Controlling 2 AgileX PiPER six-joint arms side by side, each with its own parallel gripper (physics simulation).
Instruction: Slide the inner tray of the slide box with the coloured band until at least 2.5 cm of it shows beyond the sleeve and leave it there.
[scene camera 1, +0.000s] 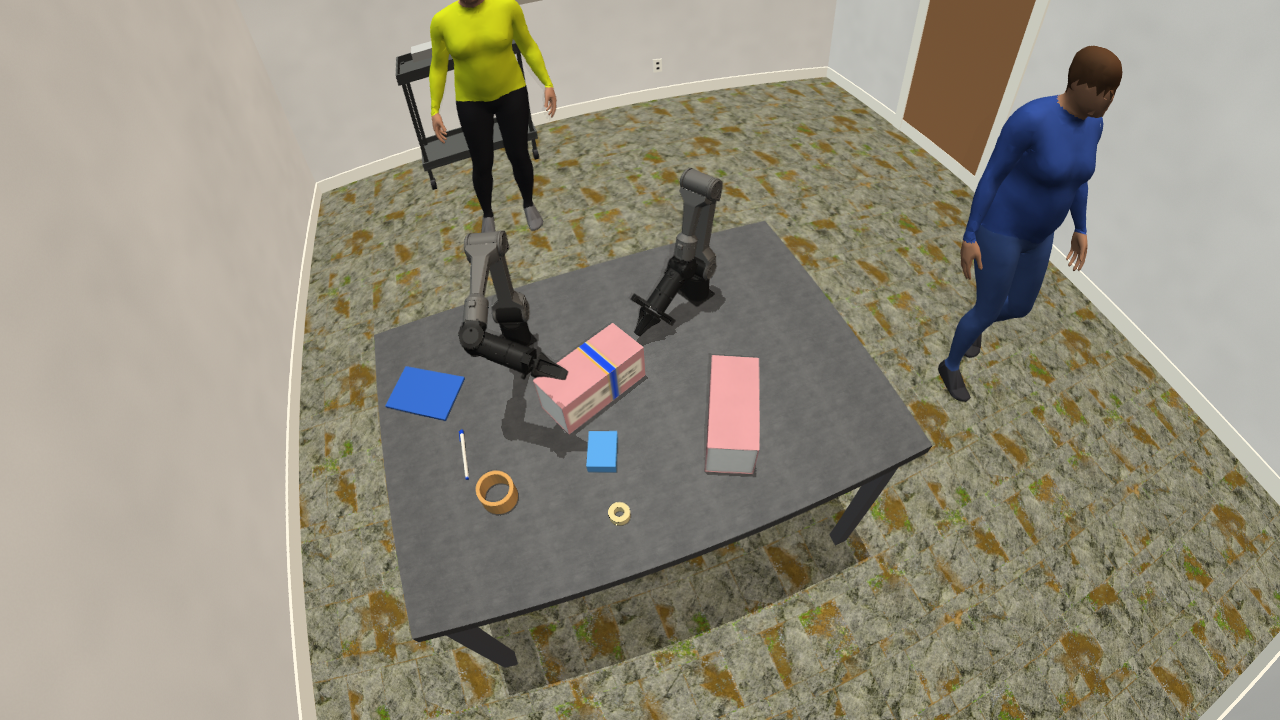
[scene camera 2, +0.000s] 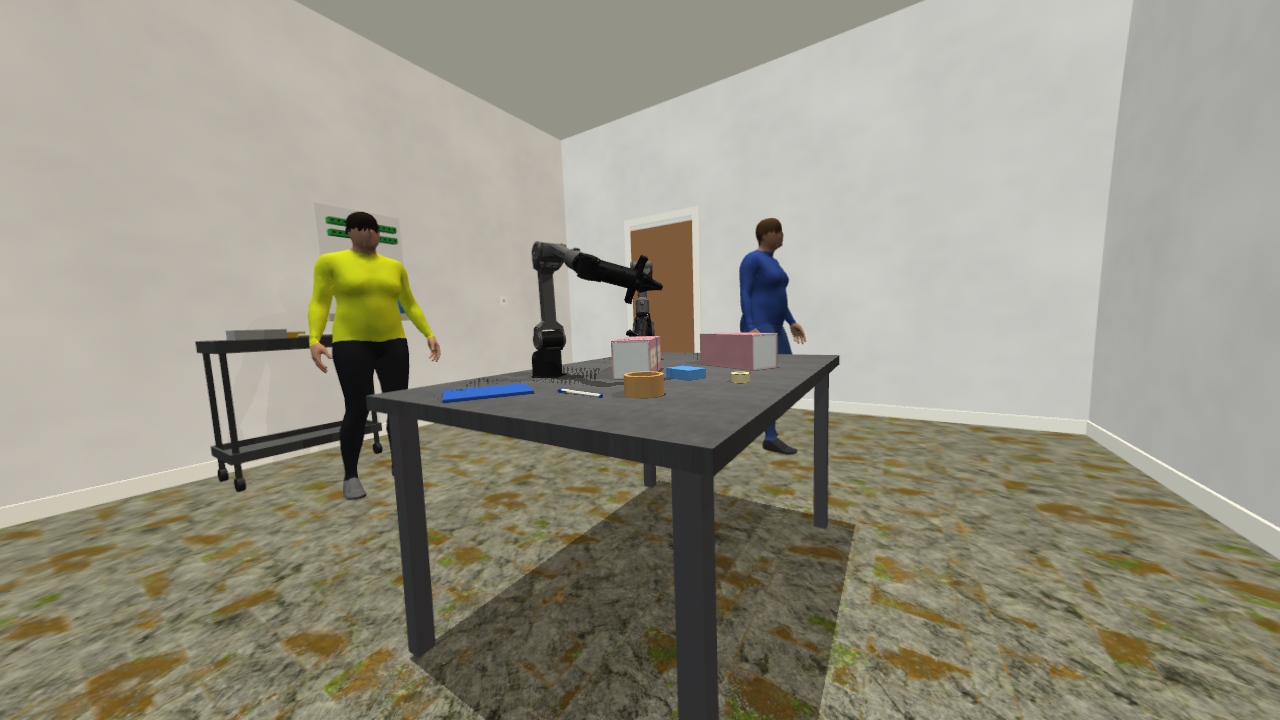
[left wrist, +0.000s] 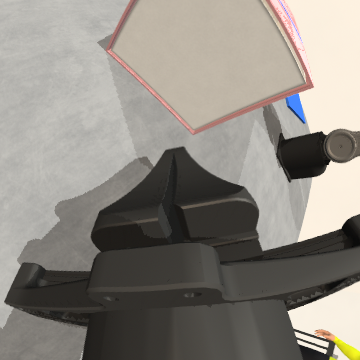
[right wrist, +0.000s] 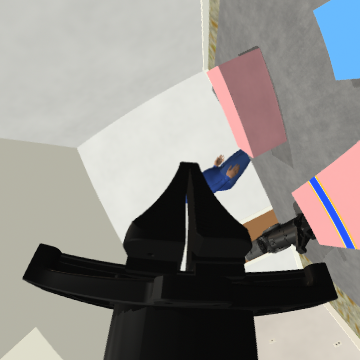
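The pink slide box with the blue, yellow-edged band (scene camera 1: 617, 342) (scene camera 2: 633, 358) (right wrist: 309, 215) lies at an angle on the table. Its pale tray end (left wrist: 205, 65) fills the sleeve opening facing the left wrist camera and looks about flush with the pink rim. The grey opposite end also shows no clear protrusion. My left gripper (scene camera 1: 639, 333) (left wrist: 176, 160) is shut and empty, its tips just short of the box's upper-right end in scene camera 1. My right gripper (scene camera 1: 564, 372) (scene camera 2: 660, 286) (right wrist: 187, 172) is shut and empty, held above the table near the box's other end.
A plain pink box (scene camera 1: 733, 402) (scene camera 2: 726, 350) (right wrist: 254, 105) lies to the right. A light blue block (scene camera 1: 601, 449) (scene camera 2: 685, 372), an orange ring (scene camera 1: 497, 507) (scene camera 2: 644, 386), a tape roll (scene camera 1: 610, 514), a pen (scene camera 1: 464, 456) and a blue slab (scene camera 1: 425, 394) lie on the table (scene camera 1: 537, 573).
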